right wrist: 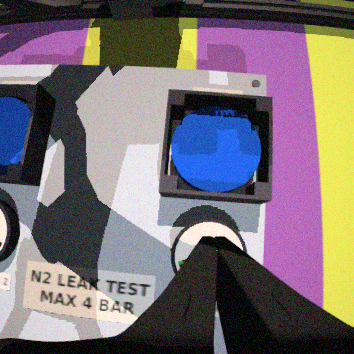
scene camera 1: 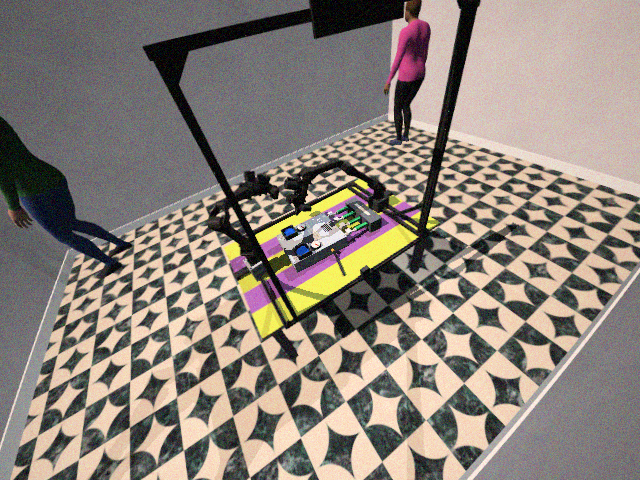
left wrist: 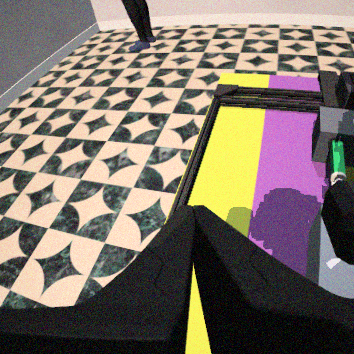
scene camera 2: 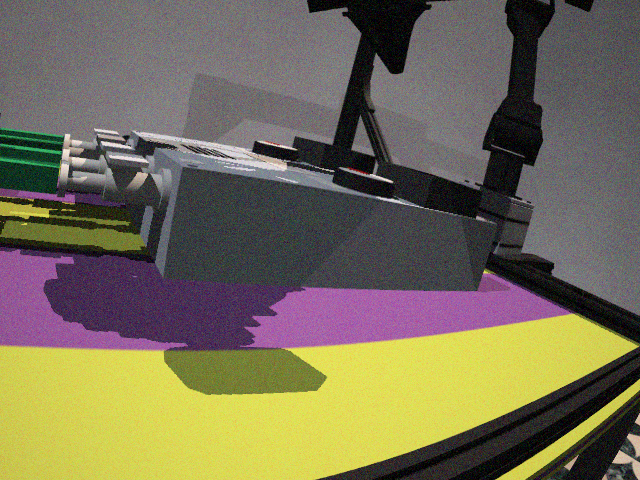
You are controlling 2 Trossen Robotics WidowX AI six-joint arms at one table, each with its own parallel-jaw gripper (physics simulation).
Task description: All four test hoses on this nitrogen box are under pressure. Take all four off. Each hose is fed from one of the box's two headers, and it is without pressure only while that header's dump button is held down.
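Seen in the pictures: left gripper, between the fingertips: [scene camera 1: 277, 186] [left wrist: 190, 216]; right gripper, between the fingertips: [right wrist: 211, 246] [scene camera 1: 296, 215] [scene camera 2: 396, 73]; left arm's base, origin of its link: [scene camera 1: 254, 260] [scene camera 2: 498, 192]; right arm's base, origin of its link: [scene camera 1: 378, 196].
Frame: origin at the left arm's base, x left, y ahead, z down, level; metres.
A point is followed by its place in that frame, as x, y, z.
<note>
The grey nitrogen box [scene camera 1: 321, 257] {-0.189, 0.321, 0.094} [scene camera 2: 258, 232] {0.070, 0.479, 0.071} [right wrist: 140, 112] {-0.005, 0.231, 0.031} lies on the striped table. Green hoses [scene camera 1: 357, 226] {-0.192, 0.615, 0.047} [scene camera 2: 31, 175] {0.019, 0.649, 0.055} [left wrist: 338, 154] {0.005, 0.672, 0.047} run from its end fittings [scene camera 2: 85, 183] {0.022, 0.607, 0.056} to a grey block [scene camera 1: 373, 221] {-0.243, 0.701, 0.032} [left wrist: 332, 120] {0.003, 0.753, 0.032}. Individual couplings are too small to judge. Two blue dump buttons [scene camera 1: 302, 250] {-0.129, 0.245, 0.015} [right wrist: 216, 155] {0.056, 0.280, 0.015} sit in dark square guards. My right gripper [scene camera 1: 300, 209] {0.036, 0.342, -0.089} [scene camera 2: 396, 70] {0.036, 0.342, -0.089} [right wrist: 211, 246] {0.036, 0.342, -0.089} is shut and empty above the box; in its wrist view its tips overlap a round gauge [right wrist: 202, 231] {0.040, 0.338, 0.017} below the right-hand button. My left gripper [scene camera 1: 275, 195] {0.198, 0.345, -0.222} [left wrist: 190, 216] {0.198, 0.345, -0.222} is shut and empty, raised and away from the buttons.
A black overhead frame [scene camera 1: 200, 129] {-0.403, 0.004, -0.788} stands around the table. A thin dark stalk [scene camera 1: 338, 262] {-0.285, 0.370, 0.098} stands near the table's front. The right gripper shows close beside the left one at the right of the left wrist view. Two people, one in pink [scene camera 1: 413, 51], stand beyond the table.
</note>
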